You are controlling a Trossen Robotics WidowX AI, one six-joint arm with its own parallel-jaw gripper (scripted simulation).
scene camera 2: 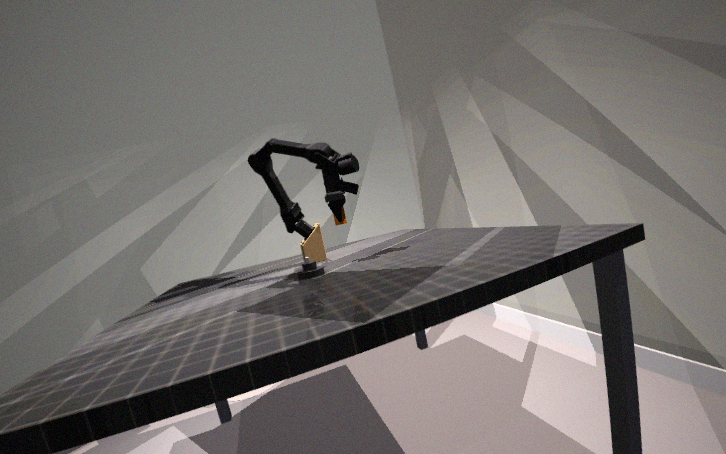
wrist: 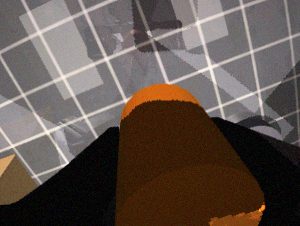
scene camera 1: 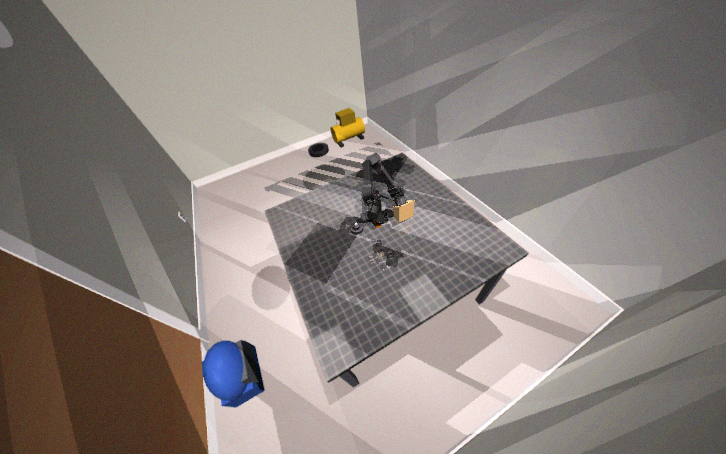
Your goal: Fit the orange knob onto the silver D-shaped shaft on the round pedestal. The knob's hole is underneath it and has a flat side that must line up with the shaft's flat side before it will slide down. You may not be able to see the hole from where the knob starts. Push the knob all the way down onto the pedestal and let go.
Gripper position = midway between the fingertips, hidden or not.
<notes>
My gripper (scene camera 2: 340,221) carries an orange knob (wrist: 172,157).
My gripper also shows in the wrist view (wrist: 164,131).
</notes>
